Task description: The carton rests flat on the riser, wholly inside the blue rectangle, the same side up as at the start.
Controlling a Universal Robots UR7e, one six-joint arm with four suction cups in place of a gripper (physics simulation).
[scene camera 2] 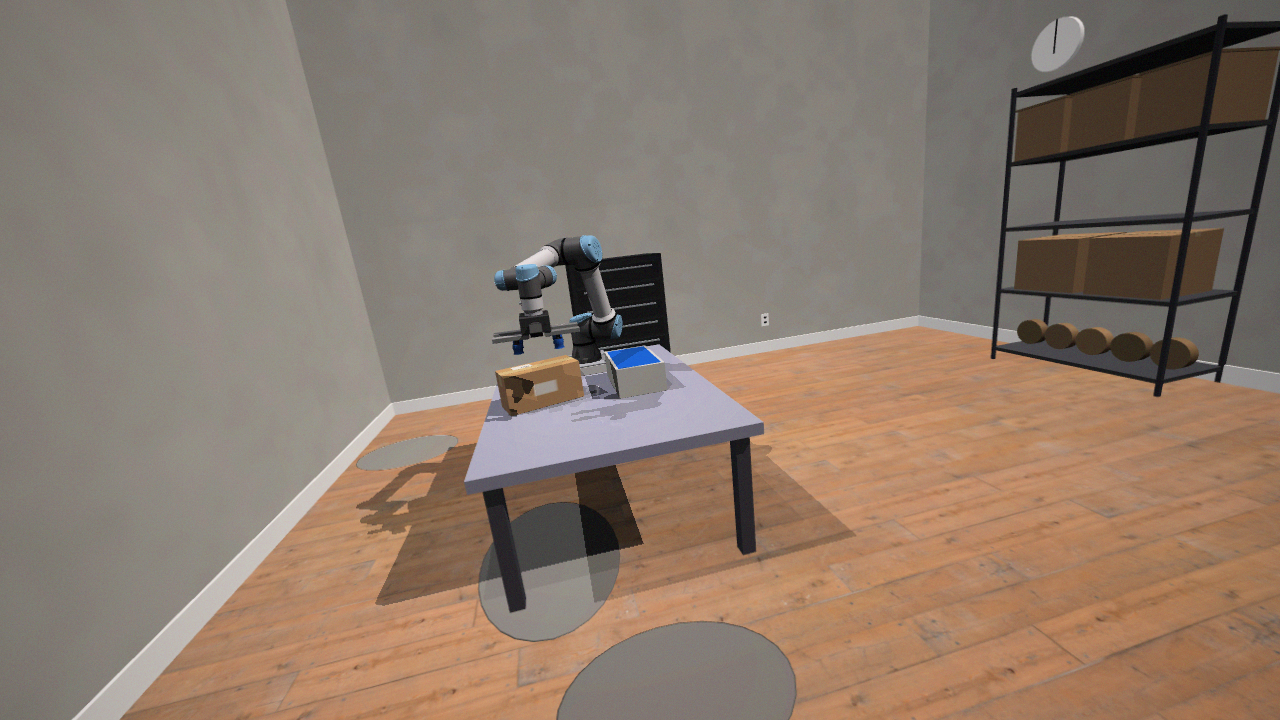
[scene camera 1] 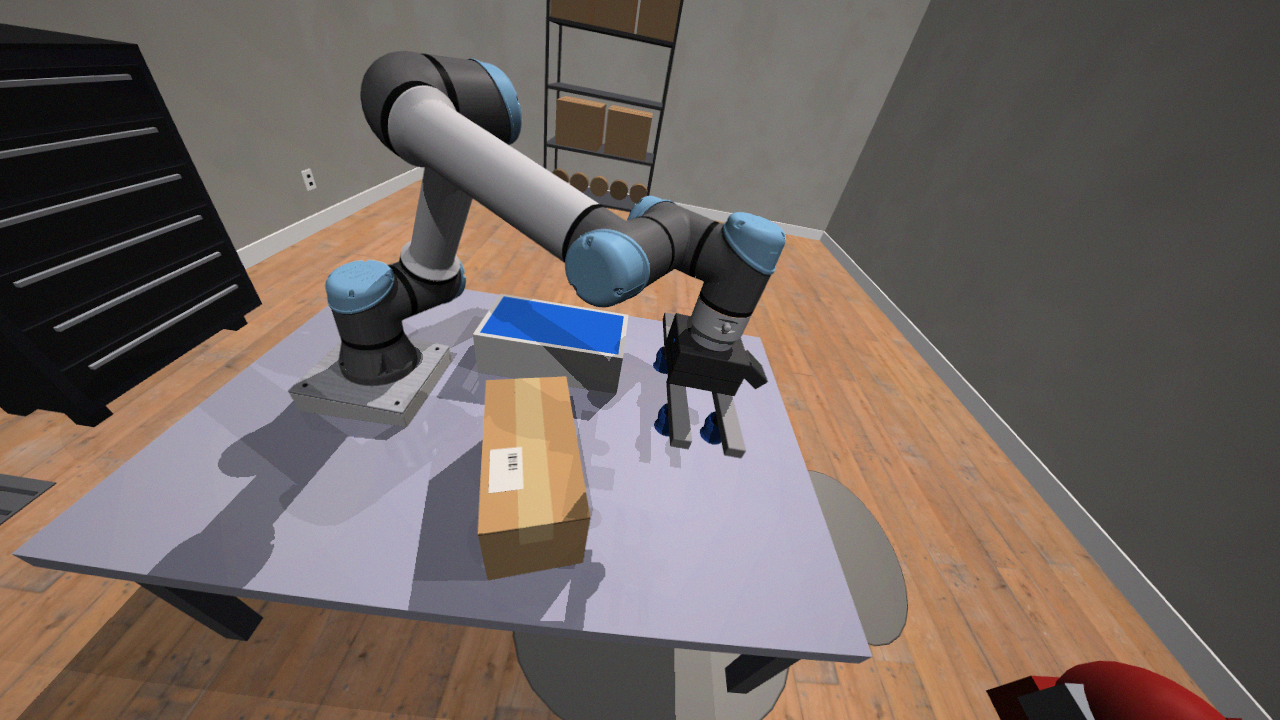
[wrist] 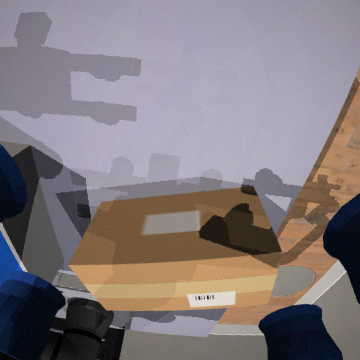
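Pixels of known places: end effector, tool point: [scene camera 2: 539, 347] [wrist: 169, 274]; arm's base, origin of the base link: [scene camera 2: 586, 358] [scene camera 1: 380, 362] [wrist: 90, 310].
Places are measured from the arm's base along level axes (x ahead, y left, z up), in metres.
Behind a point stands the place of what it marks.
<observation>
The brown carton [scene camera 1: 547, 429] @[x 0.425, y -0.218, z 0.101 m] [scene camera 2: 565, 383] @[x 0.454, y -0.142, z 0.020 m] [wrist: 135, 245] @[x 0.463, y -0.173, z 0.068 m] lies flat on the table, tape and barcode label upward, a blank label on one long side. A light grey riser [scene camera 1: 514, 360] @[x 0.288, y 0.066, z 0.004 m] [scene camera 2: 640, 382] @[x 0.554, y 0.150, z -0.002 m] [wrist: 42, 232] @[x 0.350, y 0.064, z -0.017 m] stands apart behind it in scene view 1. The blue rectangle [scene camera 1: 559, 326] @[x 0.382, y 0.152, z 0.065 m] [scene camera 2: 633, 358] @[x 0.412, y 0.161, z 0.065 m] [wrist: 7, 257] @[x 0.356, y 0.096, z 0.065 m] on its top carries nothing but a shadow. My gripper [scene camera 1: 687, 395] @[x 0.645, y -0.221, z 0.222 m] [scene camera 2: 537, 343] @[x 0.645, y -0.221, z 0.222 m], four dark blue suction cups on bars, is open and holds nothing. It hangs right of the carton in scene view 1, above the carton's top level. No cup touches the carton.
The table [scene camera 1: 725, 537] @[x 0.787, y -0.302, z -0.055 m] [scene camera 2: 626, 434] @[x 0.913, y 0.009, z -0.055 m] [wrist: 225, 85] @[x 0.687, y -0.279, z -0.055 m] bears the arm's base [scene camera 1: 377, 358] @[x 0.036, y -0.053, z 0.061 m], left of the riser in scene view 1. A black drawer cabinet [scene camera 1: 107, 192] [scene camera 2: 640, 300] and a shelf unit [scene camera 1: 608, 94] [scene camera 2: 1194, 179] stand beyond the table. The arm spans above the riser.
</observation>
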